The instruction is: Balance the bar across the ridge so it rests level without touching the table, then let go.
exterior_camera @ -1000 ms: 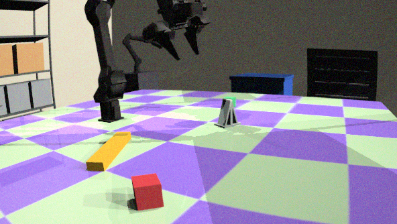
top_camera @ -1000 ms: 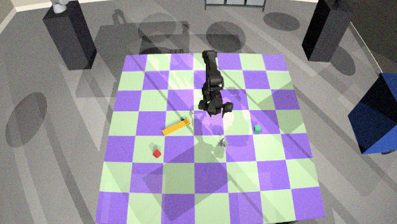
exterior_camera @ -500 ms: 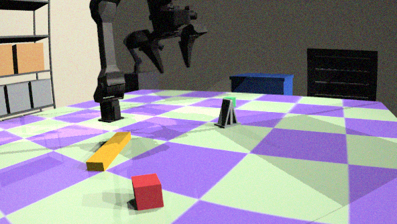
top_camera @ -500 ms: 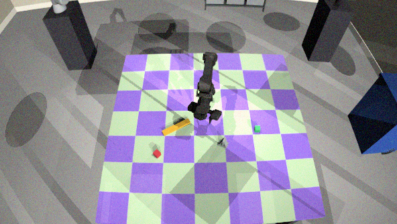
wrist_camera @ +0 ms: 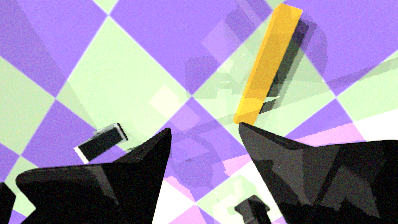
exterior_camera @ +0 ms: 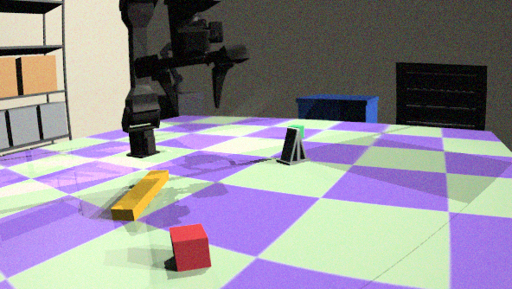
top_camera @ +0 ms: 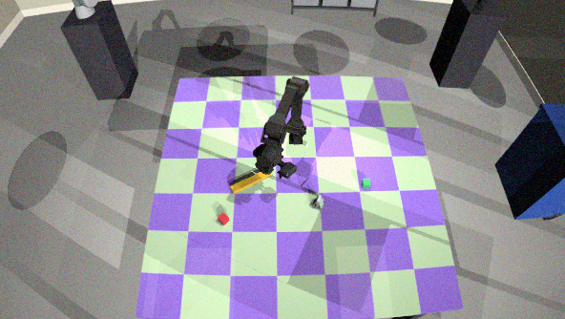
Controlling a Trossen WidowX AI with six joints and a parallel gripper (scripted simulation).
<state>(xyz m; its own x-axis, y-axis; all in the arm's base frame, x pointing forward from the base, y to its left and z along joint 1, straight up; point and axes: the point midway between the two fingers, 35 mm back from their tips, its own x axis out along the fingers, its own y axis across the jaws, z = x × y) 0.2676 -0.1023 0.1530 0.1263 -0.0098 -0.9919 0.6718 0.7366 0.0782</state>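
Right now my gripper tip is 30 mm past the yellow bar, 110 mm to the left of it and 110 mm above it. The rest, counted from my gripper tip: green cube (10 mm behind, 410 mm to the left, 100 mm below); then grey triangular ridge (90 mm ahead, 180 mm to the left, 50 mm below); then red cube (160 mm ahead, 210 mm to the right, 100 mm below).
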